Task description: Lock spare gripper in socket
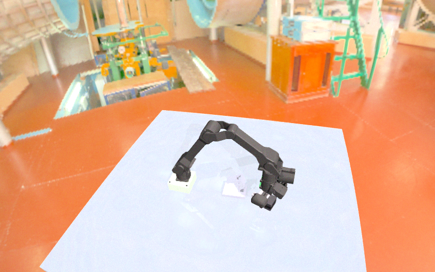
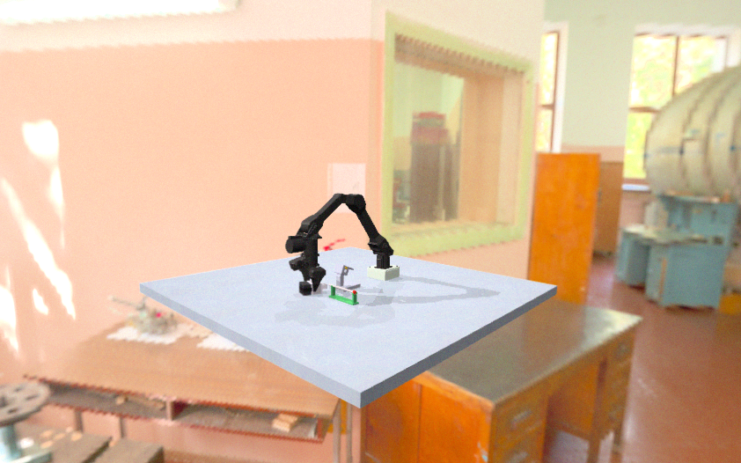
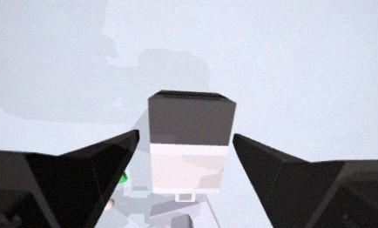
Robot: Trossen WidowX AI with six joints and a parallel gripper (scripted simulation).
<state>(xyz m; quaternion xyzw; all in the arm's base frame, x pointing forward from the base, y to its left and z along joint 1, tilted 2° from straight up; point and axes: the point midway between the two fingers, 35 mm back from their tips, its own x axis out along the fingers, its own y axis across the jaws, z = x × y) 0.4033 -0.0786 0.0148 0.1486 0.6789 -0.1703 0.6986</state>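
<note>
Right now my gripper tip is 10 mm past the spare gripper and 10 mm to the right of it. The rest, counted from my gripper tip: green cradle (10 mm behind, 160 mm to the left, 10 mm above); mount (140 mm behind, 60 mm to the left, 30 mm above).
</note>
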